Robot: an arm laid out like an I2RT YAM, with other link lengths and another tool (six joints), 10 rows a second.
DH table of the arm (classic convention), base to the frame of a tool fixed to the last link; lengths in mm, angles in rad. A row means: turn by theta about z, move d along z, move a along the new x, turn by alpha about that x. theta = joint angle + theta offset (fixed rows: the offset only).
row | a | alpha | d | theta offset
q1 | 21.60 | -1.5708 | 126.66 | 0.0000
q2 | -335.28 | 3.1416 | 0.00 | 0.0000
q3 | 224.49 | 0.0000 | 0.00 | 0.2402
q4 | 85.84 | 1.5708 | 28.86 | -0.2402
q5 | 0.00 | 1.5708 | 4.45 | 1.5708
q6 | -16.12 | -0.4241 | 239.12 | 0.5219
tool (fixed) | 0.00 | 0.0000 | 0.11 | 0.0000
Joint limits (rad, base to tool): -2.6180..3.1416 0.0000..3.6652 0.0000..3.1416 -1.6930..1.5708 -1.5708..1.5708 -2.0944..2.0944
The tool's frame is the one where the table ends.
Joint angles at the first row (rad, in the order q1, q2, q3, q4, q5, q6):
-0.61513 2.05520 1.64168 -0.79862 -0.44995 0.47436
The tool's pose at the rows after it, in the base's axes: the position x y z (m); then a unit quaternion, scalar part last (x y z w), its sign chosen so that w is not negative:
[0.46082 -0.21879 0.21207 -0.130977 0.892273 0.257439 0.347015]
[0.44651 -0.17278 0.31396 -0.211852 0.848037 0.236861 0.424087]
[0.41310 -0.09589 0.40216 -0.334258 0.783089 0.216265 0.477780]
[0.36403 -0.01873 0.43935 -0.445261 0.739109 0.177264 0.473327]
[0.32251 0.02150 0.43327 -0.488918 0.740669 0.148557 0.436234]
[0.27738 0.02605 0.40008 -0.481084 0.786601 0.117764 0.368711]
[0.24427 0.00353 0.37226 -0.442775 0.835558 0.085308 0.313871]
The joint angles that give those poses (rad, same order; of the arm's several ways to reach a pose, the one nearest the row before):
-0.65480 1.87017 1.64168 -0.79863 -0.56515 0.43699
-0.64793 1.68097 1.64168 -0.80206 -0.69486 0.40913
-0.60750 1.49749 1.64170 -0.82458 -0.84402 0.31949
-0.50452 1.33192 1.64168 -0.92643 -0.85357 0.17413
-0.38170 1.21596 1.64171 -1.05501 -0.72807 0.10507
-0.25042 1.11487 1.64168 -1.22433 -0.48389 0.10892
-0.18410 1.05650 1.64166 -1.34488 -0.27488 0.15542

